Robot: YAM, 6 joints.
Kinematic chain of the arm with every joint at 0, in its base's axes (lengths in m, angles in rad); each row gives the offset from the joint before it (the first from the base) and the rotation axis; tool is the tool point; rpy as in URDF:
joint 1: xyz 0 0 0.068 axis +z
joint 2: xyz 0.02 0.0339 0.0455 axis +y
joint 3: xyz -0.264 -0.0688 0 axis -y
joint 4: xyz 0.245 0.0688 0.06 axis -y
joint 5: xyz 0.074 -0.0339 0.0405 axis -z
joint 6: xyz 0.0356 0 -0.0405 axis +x
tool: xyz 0 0 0 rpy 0 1.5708 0
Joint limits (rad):
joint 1: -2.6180..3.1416
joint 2: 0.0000..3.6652
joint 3: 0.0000..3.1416
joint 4: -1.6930..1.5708
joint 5: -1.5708..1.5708
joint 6: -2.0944..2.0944
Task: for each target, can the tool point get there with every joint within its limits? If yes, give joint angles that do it. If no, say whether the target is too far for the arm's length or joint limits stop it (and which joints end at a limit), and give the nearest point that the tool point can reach.
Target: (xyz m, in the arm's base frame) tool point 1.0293 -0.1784 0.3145
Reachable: no: too far | nearest point 0.6248 -0.1083 0.2340 | short by 0.418 m
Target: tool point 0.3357 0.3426 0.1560
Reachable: yes | joints 0.8655 2.2589 1.6168 -0.1763 1.2290 -0.1620
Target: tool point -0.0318 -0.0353 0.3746
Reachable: yes | joints 1.5455 0.2849 1.1467 -1.2912 -1.0520 0.5605
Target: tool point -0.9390 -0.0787 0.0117
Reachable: no: too far | nearest point -0.6411 -0.0082 0.0447 | short by 0.308 m
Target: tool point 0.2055 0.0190 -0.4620
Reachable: no: joint limits stop it (at a limit: joint 2) | nearest point 0.2134 0.0197 -0.3787 | short by 0.084 m
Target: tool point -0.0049 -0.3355 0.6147
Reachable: yes | joints -1.6529 2.1966 2.7871 1.0786 -0.6903 -0.5774
